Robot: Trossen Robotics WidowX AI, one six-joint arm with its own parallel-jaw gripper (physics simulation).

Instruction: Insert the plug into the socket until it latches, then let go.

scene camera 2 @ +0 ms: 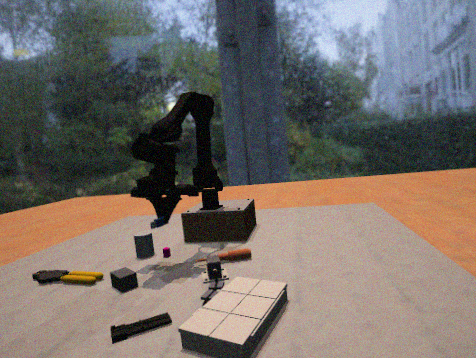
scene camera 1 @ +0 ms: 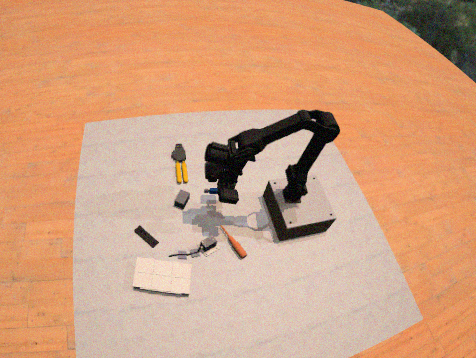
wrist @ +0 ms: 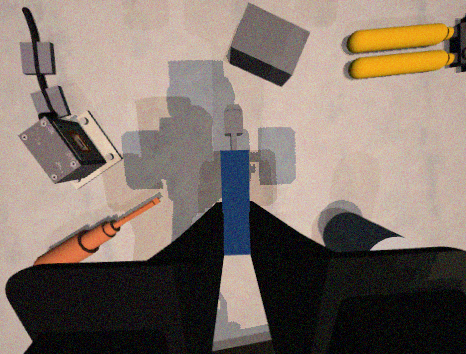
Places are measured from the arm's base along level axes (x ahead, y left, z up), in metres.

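Pixels of known places: gripper, between the fingertips: (scene camera 2: 163,223) (scene camera 1: 218,192) (wrist: 234,209); arm's base, origin of its link: (scene camera 2: 211,207) (scene camera 1: 291,196).
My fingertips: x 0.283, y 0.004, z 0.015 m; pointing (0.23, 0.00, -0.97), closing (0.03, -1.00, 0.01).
For each thing: its middle in the pictures, then the offset to it from my fingertips. "spot": a spot on its surface instead.
- plug, middle of its body: (wrist: 234,179) (scene camera 2: 159,222) (scene camera 1: 213,191) 0.001 m left, 0.017 m ahead, 0.009 m up
- socket, middle of its body: (wrist: 65,147) (scene camera 2: 214,268) (scene camera 1: 207,244) 0.159 m left, 0.035 m ahead, 0.097 m down
- orange screwdriver, middle of its body: (wrist: 99,234) (scene camera 2: 223,257) (scene camera 1: 232,241) 0.139 m left, 0.057 m back, 0.106 m down
- grey block, middle of its body: (wrist: 266,49) (scene camera 2: 123,279) (scene camera 1: 182,199) 0.036 m right, 0.129 m ahead, 0.102 m down
- yellow-handled pliers, a spot on its surface: (wrist: 400,65) (scene camera 1: 185,172) spot: 0.172 m right, 0.117 m ahead, 0.101 m down
- dark cylinder, middle of its body: (wrist: 365,248) (scene camera 2: 144,244) 0.138 m right, 0.068 m back, 0.085 m down
- magenta piece, middle of its body: (scene camera 2: 166,252) 0.057 m right, 0.070 m back, 0.107 m down
- black bar, middle of its body: (scene camera 2: 141,324) (scene camera 1: 146,236) 0.128 m left, 0.259 m ahead, 0.112 m down
- white-topped box, middle of its body: (scene camera 2: 239,312) (scene camera 1: 162,276) 0.288 m left, 0.194 m ahead, 0.102 m down
The plug (scene camera 1: 213,191) (scene camera 2: 158,222) (wrist: 235,175) has a blue body and a grey tip. My gripper (scene camera 1: 223,192) (scene camera 2: 162,217) (wrist: 234,209) is shut on the blue body and holds it above the mat, clear of the surface. In the wrist view the grey tip points to the top, away from the fingers. The socket (scene camera 1: 208,243) (scene camera 2: 214,269) (wrist: 57,150) is a grey block with a dark slotted opening, on a small pale plate, with a black cable. It lies left of the gripper in the wrist view, apart from the plug.
An orange screwdriver (scene camera 1: 236,245) (scene camera 2: 236,254) (wrist: 75,246) lies near the socket. A grey block (scene camera 1: 182,199) (scene camera 2: 123,279) (wrist: 272,42), yellow-handled pliers (scene camera 1: 181,171) (scene camera 2: 80,277) (wrist: 400,65), dark cylinder (scene camera 2: 144,246) (wrist: 350,233), magenta piece (scene camera 2: 166,252), black bar (scene camera 1: 146,236) (scene camera 2: 141,327) and white-topped box (scene camera 1: 162,276) (scene camera 2: 240,310) stand around.
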